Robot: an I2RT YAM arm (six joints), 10 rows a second.
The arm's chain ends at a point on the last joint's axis. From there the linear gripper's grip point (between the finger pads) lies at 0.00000 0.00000 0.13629 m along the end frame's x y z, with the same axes.
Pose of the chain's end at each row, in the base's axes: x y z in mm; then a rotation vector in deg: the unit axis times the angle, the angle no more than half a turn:
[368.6, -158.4, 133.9, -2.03, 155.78, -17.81]
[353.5, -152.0, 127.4, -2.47, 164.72, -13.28]
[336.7, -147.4, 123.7, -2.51, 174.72, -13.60]
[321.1, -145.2, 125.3, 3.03, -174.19, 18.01]
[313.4, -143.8, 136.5, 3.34, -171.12, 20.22]
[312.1, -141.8, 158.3, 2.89, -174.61, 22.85]
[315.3, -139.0, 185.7, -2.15, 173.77, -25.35]
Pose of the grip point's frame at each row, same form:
[422.3, -187.2, 12.0, -2.03, 155.78, -17.81]
[388.4, -173.0, -2.7, -2.47, 164.72, -13.28]
[348.2, -168.3, -10.5, -2.51, 174.72, -13.60]
[310.1, -173.2, -7.6, 3.03, -174.19, 18.01]
[296.0, -175.8, 5.2, 3.34, -171.12, 20.22]
[303.5, -177.0, 26.9, 2.89, -174.61, 22.85]
[326.1, -177.7, 55.5, -2.15, 173.77, -25.35]

